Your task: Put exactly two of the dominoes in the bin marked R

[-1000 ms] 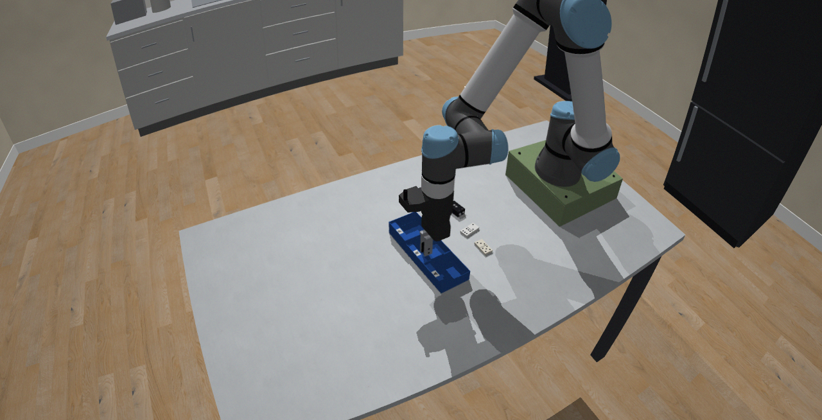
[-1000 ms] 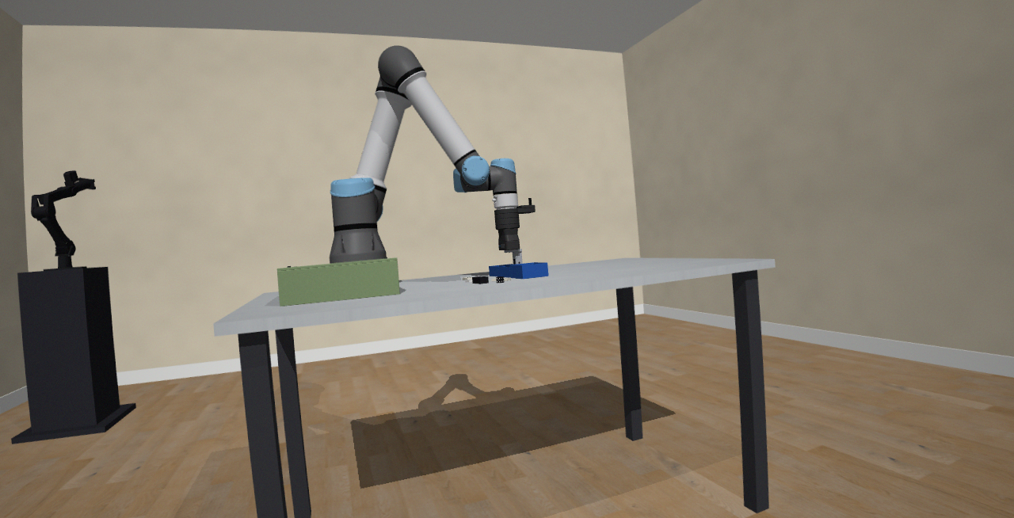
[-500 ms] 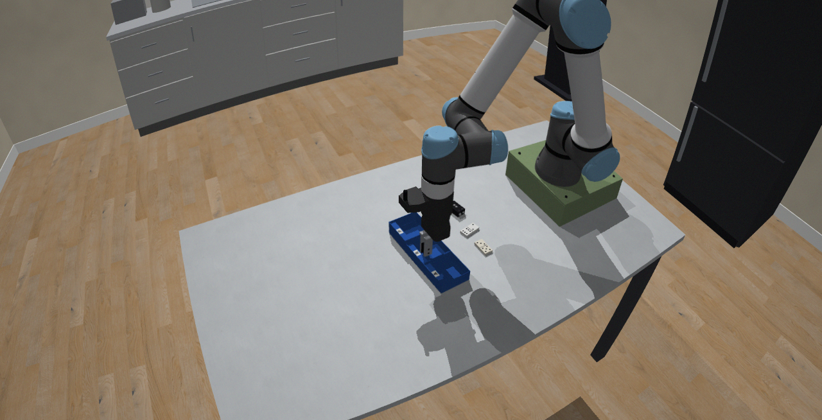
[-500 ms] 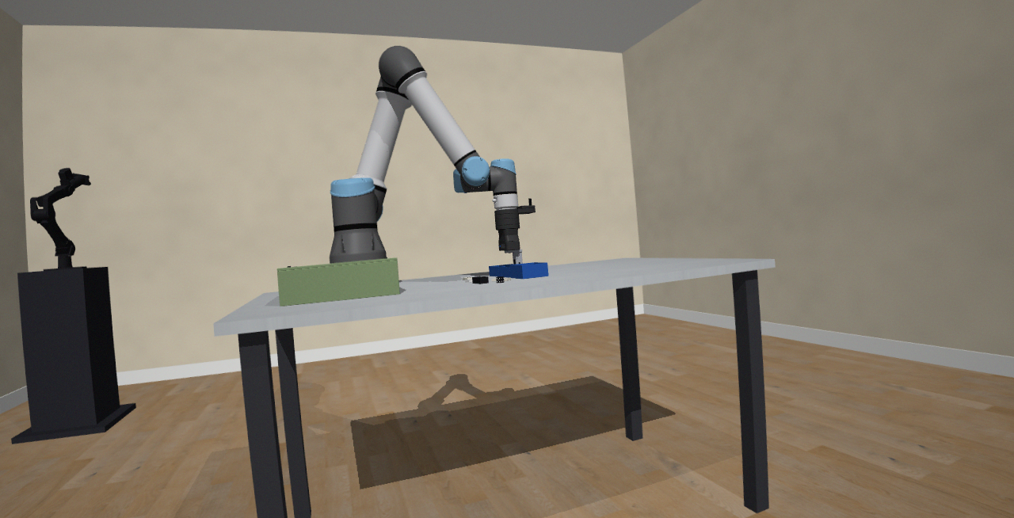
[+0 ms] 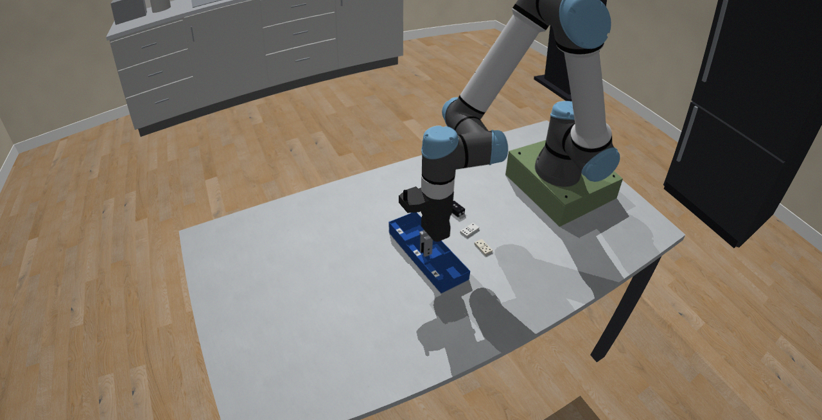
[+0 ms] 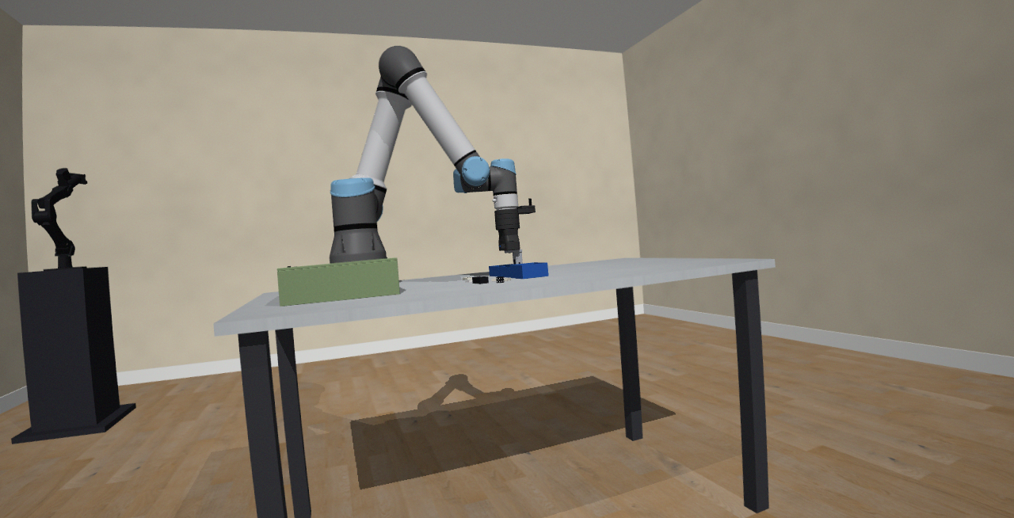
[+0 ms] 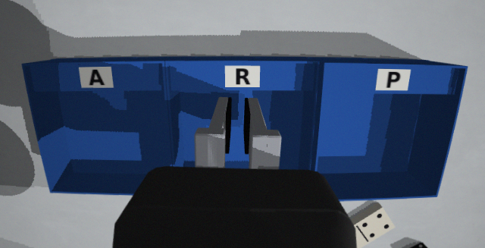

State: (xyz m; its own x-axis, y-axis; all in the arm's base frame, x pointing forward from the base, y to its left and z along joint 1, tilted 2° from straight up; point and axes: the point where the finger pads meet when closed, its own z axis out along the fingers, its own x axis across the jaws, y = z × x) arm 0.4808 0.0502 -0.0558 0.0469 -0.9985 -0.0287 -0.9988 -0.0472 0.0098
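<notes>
Right now the blue three-compartment bin is 2 cm below my hand and 1 cm behind it. From my hand the other things lie so: black block: 16 cm behind, 11 cm to the right, 3 cm below; then small black die: 17 cm to the right, 12 cm behind, 3 cm below.
</notes>
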